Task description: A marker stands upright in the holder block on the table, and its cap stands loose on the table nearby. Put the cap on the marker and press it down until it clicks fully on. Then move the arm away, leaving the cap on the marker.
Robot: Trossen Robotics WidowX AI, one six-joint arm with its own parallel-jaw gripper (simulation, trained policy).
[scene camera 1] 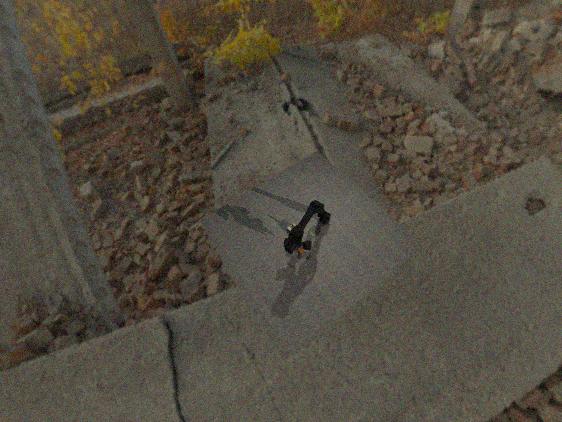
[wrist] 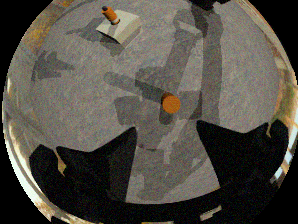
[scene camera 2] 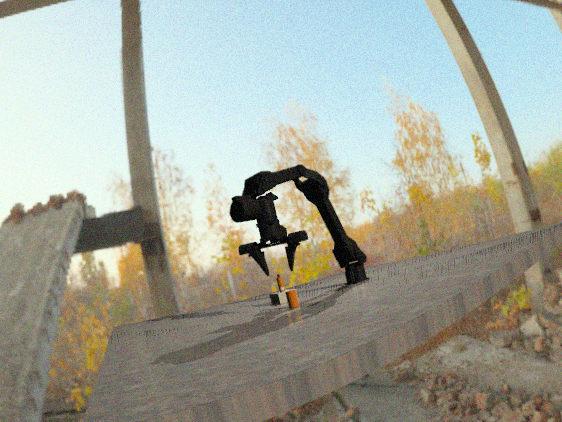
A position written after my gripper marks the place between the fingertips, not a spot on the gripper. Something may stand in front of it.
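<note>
My gripper (scene camera 2: 280,273), visible. Gripper (wrist: 167,127), likewise.
</note>
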